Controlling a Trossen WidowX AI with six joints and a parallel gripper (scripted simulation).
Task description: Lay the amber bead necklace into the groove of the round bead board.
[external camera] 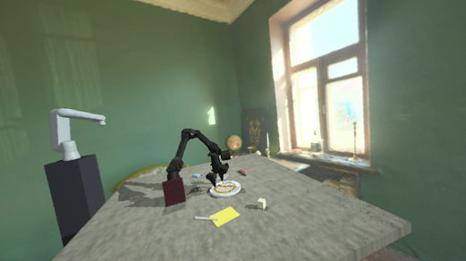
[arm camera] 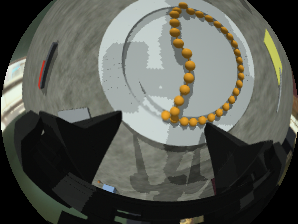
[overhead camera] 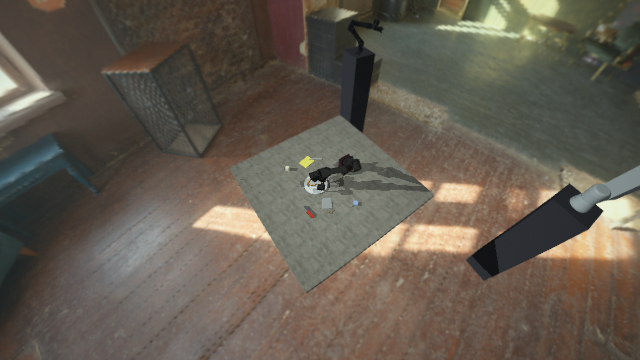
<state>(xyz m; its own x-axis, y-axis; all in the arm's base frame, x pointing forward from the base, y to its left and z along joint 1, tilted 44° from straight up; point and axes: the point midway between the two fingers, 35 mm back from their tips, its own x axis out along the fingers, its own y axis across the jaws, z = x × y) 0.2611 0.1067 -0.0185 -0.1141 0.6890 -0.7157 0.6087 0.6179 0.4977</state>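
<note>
Now: gripper tip 5 cm to the left of the board, 4 cm short of it and 2 cm above it. The rest, counted from my gripper tip: red tool: 21 cm ahead, 16 cm to the left, 2 cm below; grey square: 15 cm to the left, 5 cm ahead, 2 cm below; small blue piece: 27 cm to the left, 15 cm behind, 1 cm below.
</note>
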